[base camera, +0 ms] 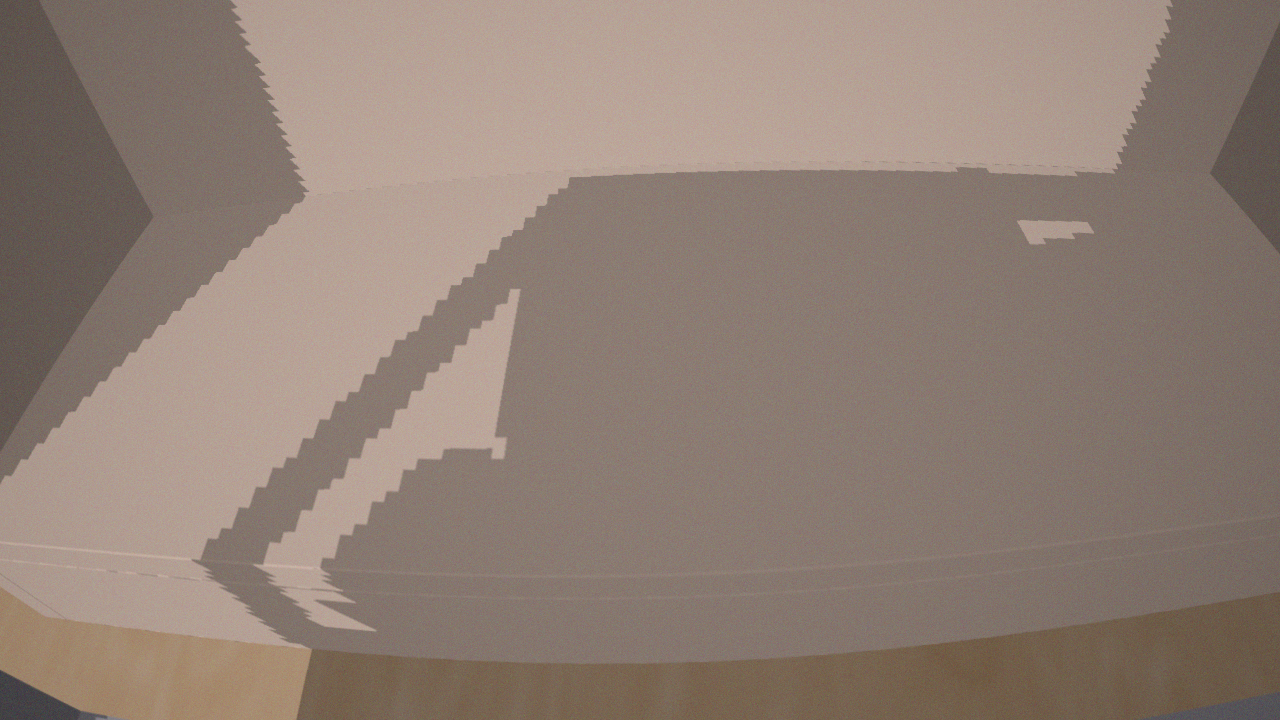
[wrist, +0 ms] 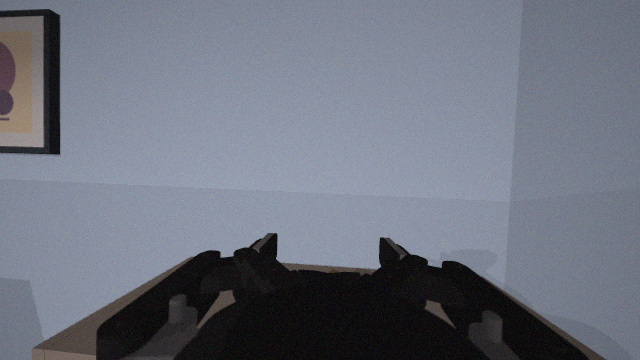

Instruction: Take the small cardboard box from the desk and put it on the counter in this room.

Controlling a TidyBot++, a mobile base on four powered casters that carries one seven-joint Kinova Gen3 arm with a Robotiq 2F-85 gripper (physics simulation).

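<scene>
My gripper is open and empty in the lower middle of the wrist view, with its two fingertips wide apart in front of the blue-grey wall. The desk shows as a brown top behind and below the gripper, with its left corner at the lower left. The gripper's dark body covers most of the desk top. The small cardboard box is not clearly visible; a tiny orange-brown sliver shows just above the middle of the gripper body, too small to identify. The counter cannot be made out in either view.
A framed picture hangs on the wall at the left of the wrist view. A wall corner stands at the right. The base camera shows large pale surfaces close by, partly shadowed, above a tan band along the bottom.
</scene>
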